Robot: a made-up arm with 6 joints.
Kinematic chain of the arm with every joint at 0, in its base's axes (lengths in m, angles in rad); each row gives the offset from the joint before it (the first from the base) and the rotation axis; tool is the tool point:
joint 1: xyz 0 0 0.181 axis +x
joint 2: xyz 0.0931 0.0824 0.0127 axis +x
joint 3: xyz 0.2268 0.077 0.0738 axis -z
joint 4: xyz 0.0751 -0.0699 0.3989 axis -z
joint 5: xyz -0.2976 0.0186 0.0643 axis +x
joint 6: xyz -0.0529 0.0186 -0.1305 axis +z
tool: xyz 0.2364 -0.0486 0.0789
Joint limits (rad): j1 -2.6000..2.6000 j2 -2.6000..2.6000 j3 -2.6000..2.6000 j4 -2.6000..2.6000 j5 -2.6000..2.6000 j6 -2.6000..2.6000
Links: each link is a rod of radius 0.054 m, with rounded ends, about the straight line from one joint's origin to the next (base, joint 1, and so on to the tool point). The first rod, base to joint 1, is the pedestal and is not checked.
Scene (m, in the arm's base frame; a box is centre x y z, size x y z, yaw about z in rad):
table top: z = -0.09
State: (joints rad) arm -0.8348 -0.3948 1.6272 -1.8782 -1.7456 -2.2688
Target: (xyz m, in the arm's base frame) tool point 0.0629 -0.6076 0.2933
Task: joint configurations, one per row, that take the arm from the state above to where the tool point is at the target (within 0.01 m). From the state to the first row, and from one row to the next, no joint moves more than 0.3 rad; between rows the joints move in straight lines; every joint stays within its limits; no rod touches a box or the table.
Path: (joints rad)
1: -0.6664 -0.1642 1.5846 -1.9225 -1.4555 -2.1479
2: -0.4981 0.0664 1.5421 -1.9668 -1.1654 -2.0270
3: -0.3297 0.2971 1.4995 -2.0111 -0.8753 -1.9060
4: -0.1613 0.5277 1.4569 -2.0554 -0.5852 -1.7851
5: 0.0070 0.7583 1.4144 -2.0997 -0.2952 -1.6642

